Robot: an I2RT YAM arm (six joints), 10 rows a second.
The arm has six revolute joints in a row. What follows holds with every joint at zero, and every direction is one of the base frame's.
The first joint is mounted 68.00 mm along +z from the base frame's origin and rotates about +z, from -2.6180 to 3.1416 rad.
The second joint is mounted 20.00 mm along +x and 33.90 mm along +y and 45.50 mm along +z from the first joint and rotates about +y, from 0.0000 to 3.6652 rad.
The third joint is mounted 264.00 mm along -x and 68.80 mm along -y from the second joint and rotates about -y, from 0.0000 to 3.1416 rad.
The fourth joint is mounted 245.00 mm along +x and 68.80 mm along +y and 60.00 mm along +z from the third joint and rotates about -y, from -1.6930 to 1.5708 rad.
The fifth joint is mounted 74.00 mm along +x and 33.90 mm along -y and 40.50 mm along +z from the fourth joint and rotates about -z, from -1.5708 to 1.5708 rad.
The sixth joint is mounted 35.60 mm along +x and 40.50 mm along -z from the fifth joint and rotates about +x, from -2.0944 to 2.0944 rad.
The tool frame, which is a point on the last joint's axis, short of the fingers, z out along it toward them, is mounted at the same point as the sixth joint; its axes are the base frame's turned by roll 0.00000, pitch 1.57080 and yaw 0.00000 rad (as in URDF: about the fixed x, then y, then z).
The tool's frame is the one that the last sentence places.
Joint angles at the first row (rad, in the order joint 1, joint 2, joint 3, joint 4, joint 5, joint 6):
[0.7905, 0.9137, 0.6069, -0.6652, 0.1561, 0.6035]
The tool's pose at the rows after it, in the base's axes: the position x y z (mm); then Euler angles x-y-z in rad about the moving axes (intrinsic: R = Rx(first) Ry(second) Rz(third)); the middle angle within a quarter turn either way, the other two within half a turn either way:
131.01 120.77 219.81 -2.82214 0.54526 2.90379
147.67 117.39 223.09 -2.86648 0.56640 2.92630
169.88 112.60 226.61 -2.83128 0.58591 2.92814
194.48 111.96 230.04 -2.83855 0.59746 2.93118
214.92 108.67 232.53 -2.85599 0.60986 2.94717
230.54 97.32 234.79 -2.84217 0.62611 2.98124
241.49 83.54 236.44 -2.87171 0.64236 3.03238
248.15 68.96 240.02 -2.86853 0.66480 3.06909
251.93 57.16 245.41 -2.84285 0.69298 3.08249
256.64 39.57 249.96 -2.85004 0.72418 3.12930
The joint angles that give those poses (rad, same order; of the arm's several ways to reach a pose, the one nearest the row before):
[0.7794, 0.9418, 0.6331, -0.6602, 0.1744, 0.5774]
[0.7043, 0.9916, 0.6664, -0.6441, 0.1736, 0.5155]
[0.6036, 1.0432, 0.6930, -0.5733, 0.1046, 0.4493]
[0.5341, 1.1316, 0.7492, -0.5305, 0.0741, 0.3924]
[0.4767, 1.2004, 0.7979, -0.5048, 0.0576, 0.3528]
[0.4006, 1.2322, 0.8213, -0.4747, 0.0085, 0.3349]
[0.3321, 1.2522, 0.8400, -0.4693, -0.0065, 0.3155]
[0.2651, 1.2521, 0.8484, -0.4574, -0.0432, 0.3034]
[0.2110, 1.2429, 0.8546, -0.4419, -0.0877, 0.2946]
[0.1361, 1.2397, 0.8637, -0.4320, -0.1238, 0.2846]

